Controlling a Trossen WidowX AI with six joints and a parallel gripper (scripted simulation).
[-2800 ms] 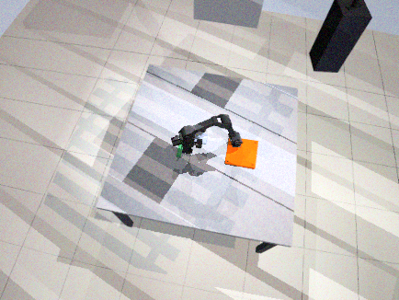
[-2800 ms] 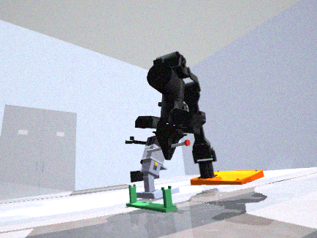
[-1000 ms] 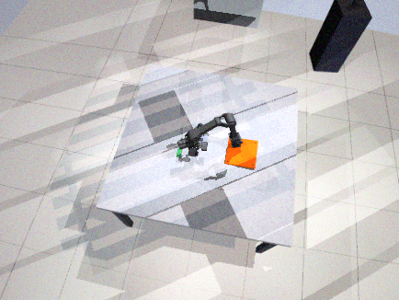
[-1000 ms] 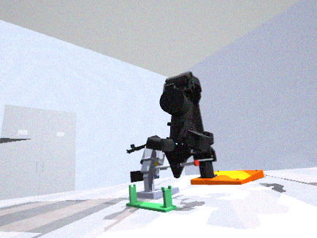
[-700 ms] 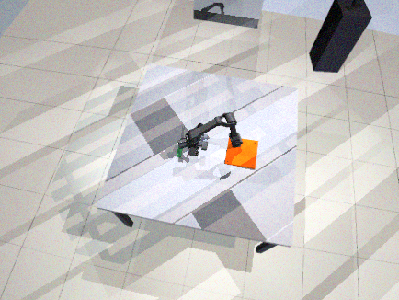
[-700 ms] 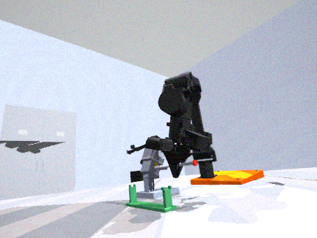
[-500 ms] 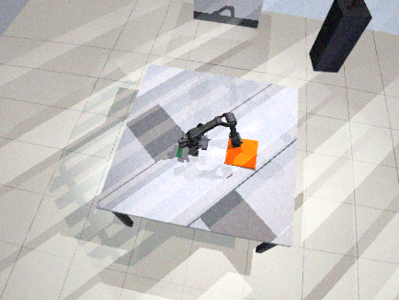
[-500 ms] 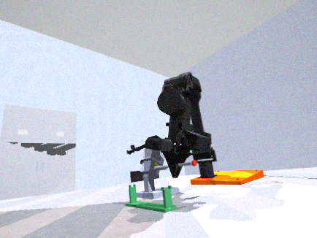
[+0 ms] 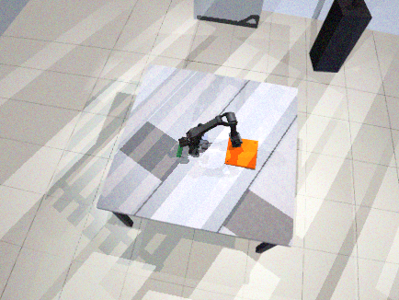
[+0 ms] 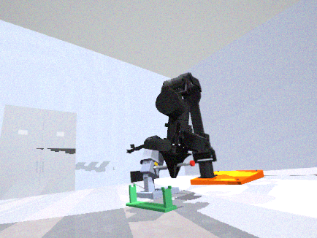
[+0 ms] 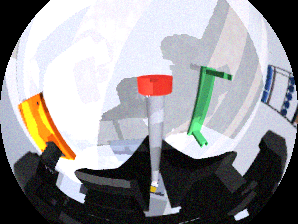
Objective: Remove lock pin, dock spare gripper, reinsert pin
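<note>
Right now the grey mount is 3 cm behind my gripper tip and 9 cm to the right of it. Round my gripper tip: green rack (10 cm ahead, 3 cm below); then spare gripper (3 cm behind, 9 cm to the right, 7 cm above).
</note>
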